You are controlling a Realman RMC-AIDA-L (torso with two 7-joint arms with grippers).
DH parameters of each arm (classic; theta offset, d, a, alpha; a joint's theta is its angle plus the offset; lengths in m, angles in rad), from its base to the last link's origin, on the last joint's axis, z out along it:
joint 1: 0 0.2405 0 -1.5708
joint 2: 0 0 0 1.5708
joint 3: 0 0.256 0 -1.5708
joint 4: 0 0 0 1.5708
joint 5: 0 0.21 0 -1.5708
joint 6: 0 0 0 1.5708
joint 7: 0 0.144 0 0
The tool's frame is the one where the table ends.
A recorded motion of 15 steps. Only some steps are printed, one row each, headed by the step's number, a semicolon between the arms.
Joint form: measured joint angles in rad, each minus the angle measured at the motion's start. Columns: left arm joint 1, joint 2, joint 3, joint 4, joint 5, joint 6, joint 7; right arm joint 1, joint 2, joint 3, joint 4, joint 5, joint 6, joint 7.
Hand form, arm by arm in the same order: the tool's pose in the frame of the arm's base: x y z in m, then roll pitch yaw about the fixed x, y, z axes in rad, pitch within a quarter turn. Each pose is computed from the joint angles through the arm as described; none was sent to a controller.
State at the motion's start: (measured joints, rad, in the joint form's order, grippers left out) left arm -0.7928 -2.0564 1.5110 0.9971 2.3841 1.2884 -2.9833; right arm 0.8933 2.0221 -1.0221 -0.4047 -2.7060 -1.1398 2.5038
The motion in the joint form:
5: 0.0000 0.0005 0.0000 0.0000 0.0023 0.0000 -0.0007; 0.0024 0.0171 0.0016 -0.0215 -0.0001 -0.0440 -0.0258
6: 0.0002 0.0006 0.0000 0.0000 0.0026 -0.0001 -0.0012; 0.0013 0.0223 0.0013 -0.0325 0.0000 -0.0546 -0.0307
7: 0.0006 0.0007 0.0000 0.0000 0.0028 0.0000 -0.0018; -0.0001 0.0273 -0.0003 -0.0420 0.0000 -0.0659 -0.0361
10: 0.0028 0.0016 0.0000 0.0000 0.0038 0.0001 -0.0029; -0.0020 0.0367 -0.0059 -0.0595 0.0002 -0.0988 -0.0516
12: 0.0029 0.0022 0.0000 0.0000 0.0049 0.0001 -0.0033; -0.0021 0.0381 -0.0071 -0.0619 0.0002 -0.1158 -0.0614
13: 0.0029 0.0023 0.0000 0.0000 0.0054 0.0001 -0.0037; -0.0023 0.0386 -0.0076 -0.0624 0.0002 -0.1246 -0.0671
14: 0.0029 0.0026 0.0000 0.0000 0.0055 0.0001 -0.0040; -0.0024 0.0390 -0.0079 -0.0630 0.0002 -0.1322 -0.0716
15: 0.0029 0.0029 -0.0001 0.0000 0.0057 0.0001 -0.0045; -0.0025 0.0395 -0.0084 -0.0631 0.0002 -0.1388 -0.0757
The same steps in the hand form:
5: -0.1533 0.3847 -0.0571 -2.7745 0.0028 1.0702; 0.2688 0.3817 -0.0495 -2.7028 -0.1655 -1.1103
6: -0.1534 0.3847 -0.0570 -2.7741 0.0026 1.0708; 0.2664 0.3810 -0.0506 -2.7108 -0.1712 -1.1017
7: -0.1536 0.3846 -0.0570 -2.7739 0.0025 1.0717; 0.2644 0.3798 -0.0519 -2.7190 -0.1794 -1.0938
10: -0.1548 0.3845 -0.0566 -2.7721 0.0022 1.0748; 0.2603 0.3758 -0.0545 -2.7418 -0.2072 -1.0755
12: -0.1551 0.3847 -0.0563 -2.7705 0.0021 1.0750; 0.2594 0.3735 -0.0550 -2.7536 -0.2232 -1.0691
13: -0.1551 0.3847 -0.0563 -2.7699 0.0021 1.0753; 0.2592 0.3722 -0.0553 -2.7601 -0.2319 -1.0658
14: -0.1552 0.3848 -0.0561 -2.7695 0.0019 1.0755; 0.2589 0.3711 -0.0555 -2.7656 -0.2390 -1.0632
15: -0.1553 0.3849 -0.0560 -2.7690 0.0016 1.0760; 0.2587 0.3700 -0.0557 -2.7707 -0.2456 -1.0609

